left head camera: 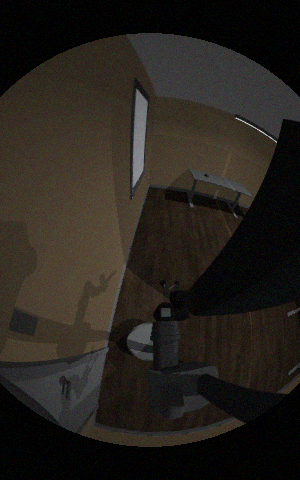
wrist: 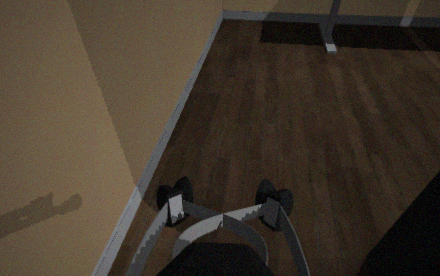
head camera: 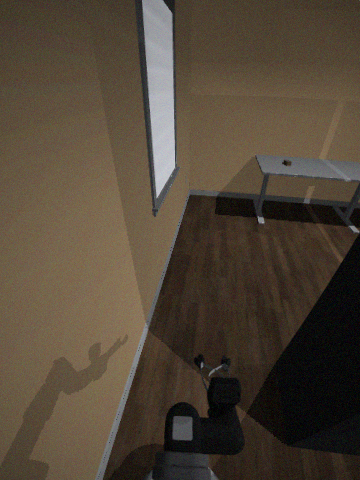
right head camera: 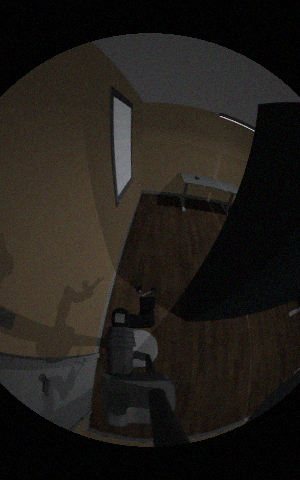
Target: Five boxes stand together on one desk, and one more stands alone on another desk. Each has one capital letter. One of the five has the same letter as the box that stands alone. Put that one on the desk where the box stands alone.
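Where they show: gripper, fingertip midpoint: (left head camera: 168, 281) (wrist: 224, 193) (head camera: 211, 357) (right head camera: 145, 287); robot's base, origin of the base link: (left head camera: 146, 340) (right head camera: 137, 346).
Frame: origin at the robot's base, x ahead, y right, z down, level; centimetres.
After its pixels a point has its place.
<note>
A small brown box (head camera: 287, 162) @(y 122.5, x 275.8, z -73.2 cm) (left head camera: 206, 175) @(y 123.8, x 275.8, z -71.6 cm) (right head camera: 197, 178) @(y 124.3, x 274.6, z -71.0 cm) stands alone near the left end of a light grey desk (head camera: 310, 168) @(y 149.7, x 267.8, z -69.2 cm) (left head camera: 220, 183) @(y 149.0, x 249.6, z -69.2 cm) (right head camera: 212, 184) @(y 153.5, x 254.5, z -69.2 cm) by the far wall. Its letter is too small to read. The group of five boxes does not show in these views. My gripper (head camera: 213, 362) @(y 9.0, x 40.4, z -79.2 cm) (left head camera: 169, 284) @(y 9.0, x 40.4, z -79.2 cm) (right head camera: 146, 291) @(y 9.0, x 40.4, z -79.2 cm) (wrist: 224, 193) @(y 9.0, x 40.4, z -79.2 cm) is open and empty, with its two fingertips apart above the floor, far in front of the desk. In the wrist view a desk leg (wrist: 329, 30) @(y 102.6, x 280.1, z -6.0 cm) shows at the top.
A large dark block-like object (head camera: 320, 350) @(y 60.8, x 52.9, z -58.0 cm) (left head camera: 250, 250) @(y 60.0, x 47.0, z -103.6 cm) (right head camera: 240, 250) @(y 59.6, x 44.1, z -108.3 cm) (wrist: 410, 240) @(y 62.2, x 64.1, z -26.3 cm) stands close on the right. A wall (head camera: 60, 200) @(y -35.5, x 60.2, z -126.6 cm) with a window (head camera: 161, 100) @(y -19.8, x 178.2, z -143.6 cm) (left head camera: 140, 142) @(y -18.2, x 191.0, z -133.1 cm) (right head camera: 122, 147) @(y -19.6, x 179.8, z -137.2 cm) runs close along the left. Wooden floor (head camera: 230, 280) @(y 42.1, x 148.3, z 2.7 cm) lies between them.
</note>
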